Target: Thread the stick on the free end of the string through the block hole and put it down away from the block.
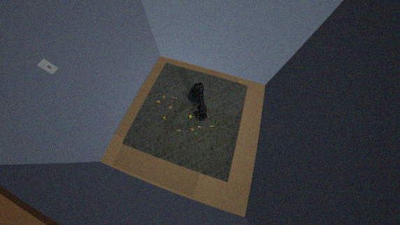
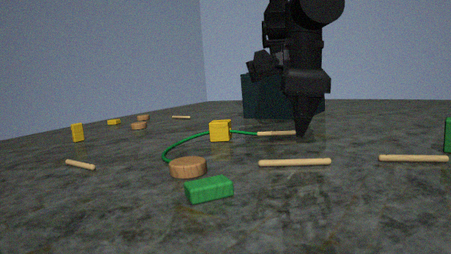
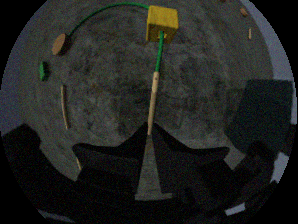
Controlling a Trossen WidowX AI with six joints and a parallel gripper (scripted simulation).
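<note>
The thin wooden stick is 1 cm ahead of my gripper tip, 4 cm to the right of it and 1 cm above it. Also, from my gripper tip: green block: 24 cm ahead, 1 cm to the right, 1 cm above; yellow block: 4 cm ahead, 12 cm to the right, 1 cm above; round wooden button: 20 cm ahead, 6 cm to the right, 1 cm above.
</note>
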